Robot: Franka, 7 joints.
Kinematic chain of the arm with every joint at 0, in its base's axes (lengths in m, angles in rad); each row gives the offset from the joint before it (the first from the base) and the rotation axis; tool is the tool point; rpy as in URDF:
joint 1: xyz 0 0 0.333 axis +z
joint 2: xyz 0 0 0 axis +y
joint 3: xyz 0 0 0.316 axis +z
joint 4: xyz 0.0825 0 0 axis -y
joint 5: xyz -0.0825 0 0.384 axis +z
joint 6: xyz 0 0 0 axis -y
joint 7: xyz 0.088 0 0 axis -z
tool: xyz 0 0 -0.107 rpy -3.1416 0 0
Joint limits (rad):
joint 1: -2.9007..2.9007
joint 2: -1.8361..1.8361
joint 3: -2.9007..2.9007
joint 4: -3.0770..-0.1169
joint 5: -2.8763..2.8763
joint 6: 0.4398..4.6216
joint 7: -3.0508..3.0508
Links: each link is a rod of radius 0.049 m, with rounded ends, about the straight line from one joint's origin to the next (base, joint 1, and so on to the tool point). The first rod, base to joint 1, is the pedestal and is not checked.
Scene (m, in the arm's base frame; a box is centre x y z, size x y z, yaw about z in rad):
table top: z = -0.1
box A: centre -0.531 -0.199 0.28 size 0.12 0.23 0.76 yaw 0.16
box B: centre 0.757 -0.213 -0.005 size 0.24 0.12 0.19 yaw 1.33
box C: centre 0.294 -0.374 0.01 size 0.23 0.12 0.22 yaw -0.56
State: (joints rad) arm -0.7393 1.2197 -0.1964 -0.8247 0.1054 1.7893 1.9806
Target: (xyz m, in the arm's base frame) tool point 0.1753 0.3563 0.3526
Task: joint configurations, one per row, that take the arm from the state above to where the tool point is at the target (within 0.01 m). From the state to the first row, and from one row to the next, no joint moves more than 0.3 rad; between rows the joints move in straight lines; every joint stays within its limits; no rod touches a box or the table.
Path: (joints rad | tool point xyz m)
1: -0.5758 1.1438 -0.0324 -0.8587 0.2860 1.5048 1.9723 | 0.6246 -0.3851 0.1704
2: -0.4122 1.0679 0.1315 -0.8926 0.4665 1.2203 1.9641 | 0.6839 -0.1726 0.2281
3: -0.2487 0.9920 0.2955 -0.9266 0.6471 0.9357 1.9558 | 0.6744 0.0349 0.3125
4: -0.0852 0.9162 0.4595 -0.9606 0.8277 0.6512 1.9475 | 0.6032 0.2052 0.4114
5: -0.1303 0.9244 0.6466 -1.1994 0.7389 0.7181 1.9542 | 0.5530 0.2604 0.3648
6: -0.1754 0.9327 0.8337 -1.4383 0.6502 0.7850 1.9608 | 0.4781 0.3132 0.3392
7: -0.2206 0.9409 1.0208 -1.6771 0.5615 0.8520 1.9674 | 0.3848 0.3520 0.3331
8: -0.2657 0.9492 1.2079 -1.9159 0.4728 0.9189 1.9740 | 0.2808 0.3681 0.3405
9: -0.3108 0.9574 1.3951 -2.1548 0.3841 0.9858 1.9806 | 0.1753 0.3563 0.3526

